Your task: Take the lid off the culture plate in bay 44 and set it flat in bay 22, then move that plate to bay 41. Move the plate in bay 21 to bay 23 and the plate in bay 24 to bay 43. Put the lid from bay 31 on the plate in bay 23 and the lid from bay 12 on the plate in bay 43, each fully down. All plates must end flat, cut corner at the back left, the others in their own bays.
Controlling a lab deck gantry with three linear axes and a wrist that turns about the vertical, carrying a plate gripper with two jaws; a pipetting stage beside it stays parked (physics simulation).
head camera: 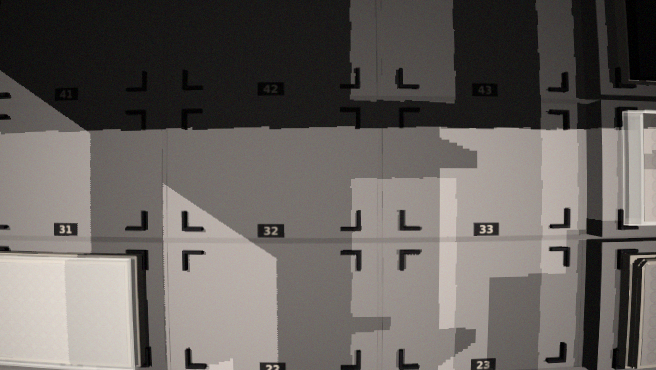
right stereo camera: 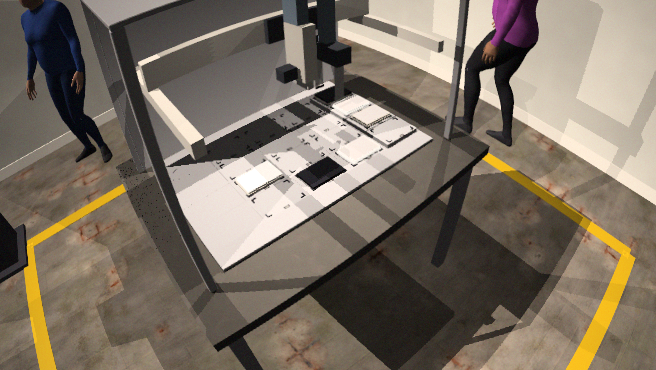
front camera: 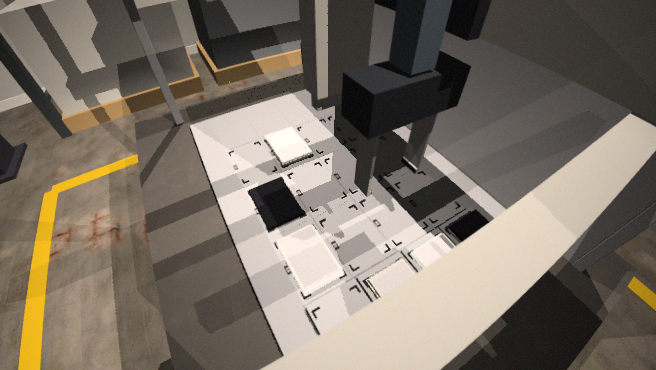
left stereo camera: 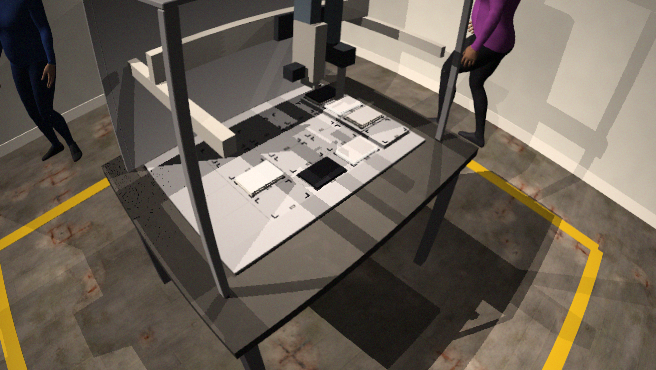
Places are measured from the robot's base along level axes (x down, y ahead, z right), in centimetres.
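Where they show: gripper, between the fingertips: (right stereo camera: 329, 92) (front camera: 387, 177) (left stereo camera: 327, 92); robot's base, origin of its link: (right stereo camera: 268, 216) (front camera: 229, 153) (left stereo camera: 274, 217).
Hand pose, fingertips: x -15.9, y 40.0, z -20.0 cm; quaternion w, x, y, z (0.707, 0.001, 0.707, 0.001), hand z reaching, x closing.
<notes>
Each offset is from my fingertips to the top centre of the thing.
My gripper (front camera: 390, 179) hangs high above the deck, jaws wide apart and empty; it also shows edge-on in the stereo views. The culture plate {dz -16.4, dx +12.8, dy +15.6 cm} (front camera: 470, 225) (head camera: 645, 40) (left stereo camera: 320, 94) in bay 44 looks black on top, partly hidden in the front view. A white plate {dz +5.0, dx +14.3, dy -33.6 cm} (front camera: 288, 145) (head camera: 65, 310) (left stereo camera: 259, 177) (right stereo camera: 259, 177) lies in bay 21. A cream-topped plate {dz +5.0, dx +13.0, dy +15.6 cm} (front camera: 395, 277) (head camera: 649, 310) lies in bay 24. A flat black lid {dz +15.7, dx +15.1, dy -17.2 cm} (front camera: 277, 202) (left stereo camera: 321, 172) (right stereo camera: 321, 172) lies in bay 12. No lid shows in the visible part of bay 31.
A white-topped piece {dz +15.7, dx +14.5, dy -0.8 cm} (front camera: 310, 260) (left stereo camera: 356, 149) (right stereo camera: 358, 149) lies in bay 13. A pale clear-walled piece {dz -5.7, dx +13.0, dy +15.6 cm} (front camera: 432, 250) (head camera: 634, 170) lies in bay 34. A beige beam (front camera: 500, 240) crosses the front view. The parked pipetting stage (left stereo camera: 309, 55) (right stereo camera: 300, 55) stands beside the gripper.
</notes>
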